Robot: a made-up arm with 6 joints.
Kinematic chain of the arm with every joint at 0, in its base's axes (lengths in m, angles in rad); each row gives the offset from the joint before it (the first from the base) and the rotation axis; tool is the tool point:
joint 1: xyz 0 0 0.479 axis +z
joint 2: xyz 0 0 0 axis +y
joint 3: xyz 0 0 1.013 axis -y
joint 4: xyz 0 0 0 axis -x
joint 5: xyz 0.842 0 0 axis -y
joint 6: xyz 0 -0.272 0 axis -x
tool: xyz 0 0 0
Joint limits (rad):
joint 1: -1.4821..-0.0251
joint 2: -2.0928..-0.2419
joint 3: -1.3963..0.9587
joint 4: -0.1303..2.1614
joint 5: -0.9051..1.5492
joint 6: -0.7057..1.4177
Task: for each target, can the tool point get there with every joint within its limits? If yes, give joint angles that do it. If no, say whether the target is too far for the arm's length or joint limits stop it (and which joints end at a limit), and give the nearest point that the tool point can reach.
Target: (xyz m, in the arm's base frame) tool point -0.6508 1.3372 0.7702
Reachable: yes | joints -1.3009 -1.9464 0.2580 0.0980 0.0597 -0.4199
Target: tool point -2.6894 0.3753 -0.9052
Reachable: no: too far | nearest point -1.7244 0.2406 -0.2212 | short by 1.190 m
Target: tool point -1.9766 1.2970 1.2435
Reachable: no: too far | nearest point -1.4929 0.9796 1.0564 | short by 0.608 m
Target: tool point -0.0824 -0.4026 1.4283
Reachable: yes | joints -1.0733 -0.5457 -0.5219 0.2354 0.4961 1.2575
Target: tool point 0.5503 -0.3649 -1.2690
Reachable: no: joint limits stop it (at a limit: joint 1, joint 2, joint 3, joint 4) | nearest point -0.2162 -0.2644 0.4870 | short by 1.919 m
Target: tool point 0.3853 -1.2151 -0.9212
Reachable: no: joint limits stop it (at a limit: joint 1, joint 2, joint 3, joint 4) | nearest point -0.2162 -0.2644 0.4870 | short by 1.802 m
